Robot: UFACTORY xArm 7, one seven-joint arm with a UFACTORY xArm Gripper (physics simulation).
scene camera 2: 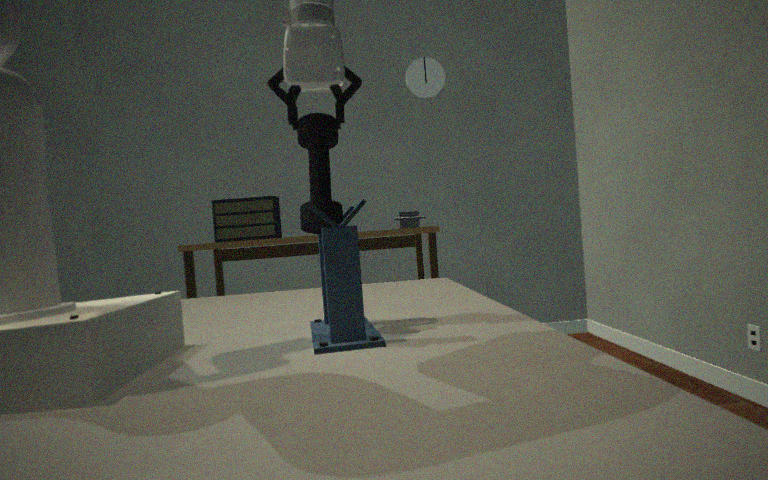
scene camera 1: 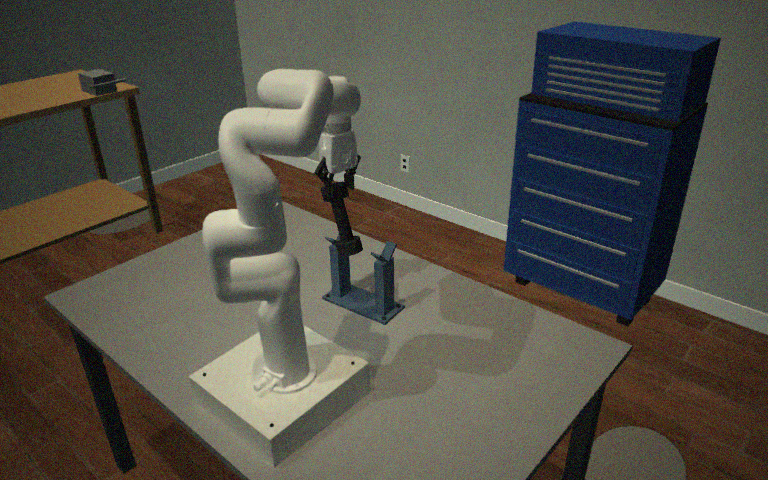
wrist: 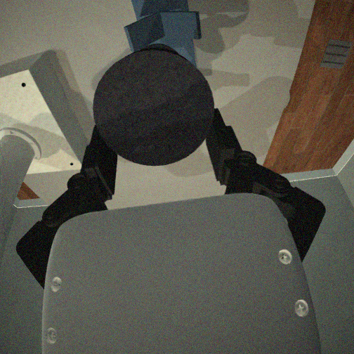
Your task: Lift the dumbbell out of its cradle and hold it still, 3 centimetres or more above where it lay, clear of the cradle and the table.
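Frame: origin at the arm's base, x left, y up, z ahead, level; centimetres.
Seen in the pictures: gripper, fingertip midpoint: (scene camera 2: 316, 128) (scene camera 1: 339, 192); arm's base, link origin: (scene camera 2: 19, 318) (scene camera 1: 289, 374).
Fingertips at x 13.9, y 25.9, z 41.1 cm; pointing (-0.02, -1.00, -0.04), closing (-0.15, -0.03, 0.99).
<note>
Offsets run from my fingertips to a thing's middle. Level surfaces: height alone.
The black dumbbell @(dx -0.3, dy -7.8, dz -0.2 cm) (scene camera 1: 341, 220) (scene camera 2: 320, 175) (wrist: 153, 102) hangs nearly upright. My gripper (scene camera 1: 338, 185) (scene camera 2: 317, 121) (wrist: 158, 131) is shut on its upper head, with a finger on each side. The lower head is at about the height of the cradle's V-shaped rests, beside the far post's top in scene camera 1 and partly behind the near rest in scene camera 2. Whether it touches the cradle I cannot tell. The blue cradle @(dx -5.3, dy -24.0, dz +1.1 cm) (scene camera 1: 384, 289) (scene camera 2: 343, 283) (wrist: 180, 29) stands upright on the table @(dy -34.5 cm) (scene camera 1: 481, 407) (scene camera 2: 351, 430). In the wrist view the upper head hides the handle and lower head.
The arm's white base block (scene camera 1: 317, 390) (scene camera 2: 130, 345) (wrist: 25, 100) stands on the table near the cradle. A blue tool cabinet (scene camera 1: 589, 164) stands on the floor beyond the table. A wooden workbench (scene camera 1: 45, 96) (scene camera 2: 266, 247) stands by the wall.
</note>
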